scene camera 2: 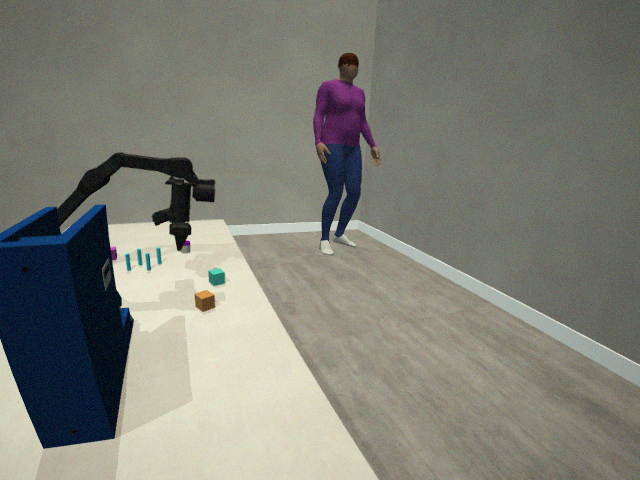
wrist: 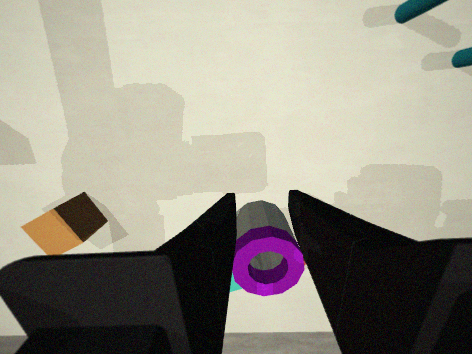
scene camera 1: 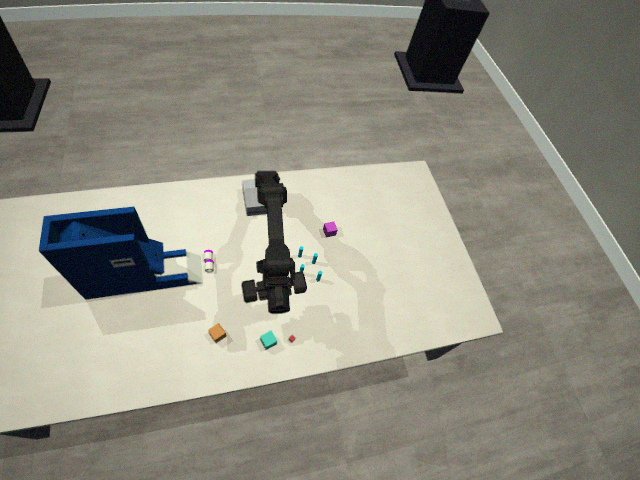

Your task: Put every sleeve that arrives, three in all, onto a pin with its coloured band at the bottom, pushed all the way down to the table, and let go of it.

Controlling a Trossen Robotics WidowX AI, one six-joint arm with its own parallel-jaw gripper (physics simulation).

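Observation:
My gripper (scene camera 2: 180,249) (wrist: 261,200) is shut on a grey sleeve (scene camera 2: 186,248) (wrist: 262,217), held roughly upright above the table with its magenta band on top. The arm hides the fingertips and this sleeve in scene camera 1. Two more sleeves, one (scene camera 1: 208,255) just behind the other (scene camera 1: 208,266), are on the table at the chute's mouth. They appear to lie end to end, each with its magenta band towards the back. Several thin teal pins (scene camera 1: 314,258) (scene camera 2: 148,261) (wrist: 464,58) stand bare beside the gripper, to its right in scene camera 1.
A blue dispenser (scene camera 1: 108,276) (scene camera 2: 41,330) stands at the left. An orange cube (scene camera 1: 217,332) (scene camera 2: 204,300) (wrist: 52,232), a teal cube (scene camera 1: 268,339) (scene camera 2: 216,276) and a small red cube (scene camera 1: 292,338) lie near the front edge. A magenta cube (scene camera 1: 329,228) lies behind the pins.

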